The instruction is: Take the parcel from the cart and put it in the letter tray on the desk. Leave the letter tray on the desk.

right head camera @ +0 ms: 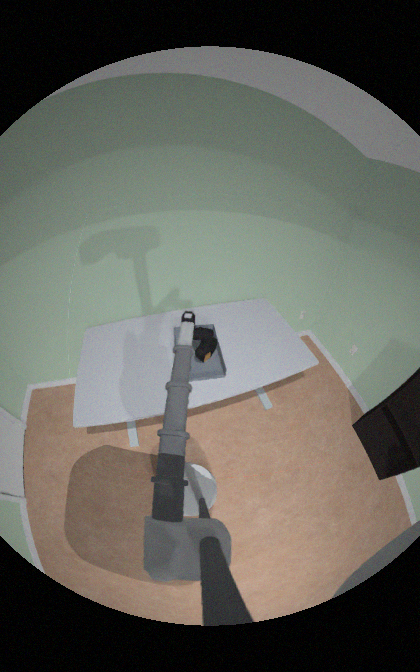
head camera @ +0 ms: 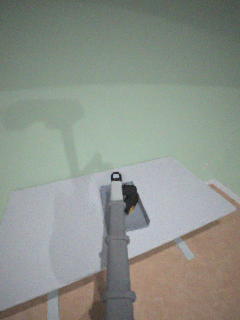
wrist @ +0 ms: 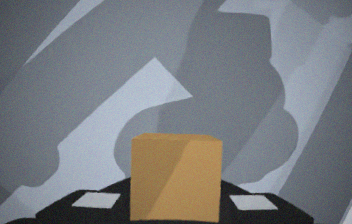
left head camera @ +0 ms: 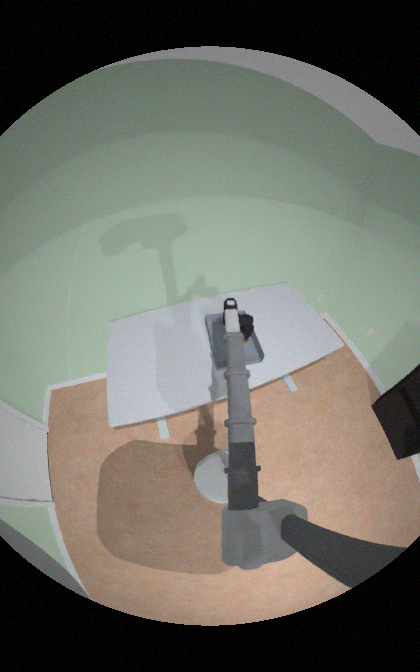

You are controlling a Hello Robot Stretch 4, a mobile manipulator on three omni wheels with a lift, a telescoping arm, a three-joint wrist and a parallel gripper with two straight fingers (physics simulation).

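Places are measured from the robot's base along level axes (x down, y ahead, z right), in millimetres.
Where they show: gripper, fingertip midpoint: (head camera: 129, 211) (wrist: 174, 189); robot's base at its link origin: (left head camera: 222, 475).
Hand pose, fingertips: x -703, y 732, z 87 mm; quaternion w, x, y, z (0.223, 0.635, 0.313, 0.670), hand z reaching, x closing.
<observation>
Each offset is from my fingertips to the top centre of the thing. "pt": to the spot under its first point. Level surfaces: height alone.
The parcel, a small orange-brown box {dx -56, dy +8, dz -12 mm} (head camera: 131, 210) (left head camera: 245, 343) (right head camera: 207, 357) (wrist: 176, 180), is held upright between the fingers. My gripper (wrist: 174, 189) is shut on it, and the black wrist partly hides the parcel in the head views. The letter tray {pt dx +8, dy -97, dz +72 mm} (head camera: 142, 224) (left head camera: 254, 360) (right head camera: 212, 374) is a shallow grey-blue tray on the white desk {dx +10 mm} (head camera: 40, 225) (left head camera: 135, 350) (right head camera: 275, 345). The parcel is over the tray's inside, and the tray floor {dx -60, dy +36, dz -50 mm} (wrist: 145, 82) with shadows shows behind it in the wrist view. The exact gap below the parcel is hard to tell. The cart cannot be made out.
The arm (head camera: 117, 250) (left head camera: 239, 395) (right head camera: 176, 405) reaches across the desk and covers part of the tray. A green wall stands behind the desk. A dark brown piece of furniture (left head camera: 395, 425) (right head camera: 385, 445) is at the right. A pale round object (left head camera: 211, 477) (right head camera: 202, 487) is on the floor below the arm.
</observation>
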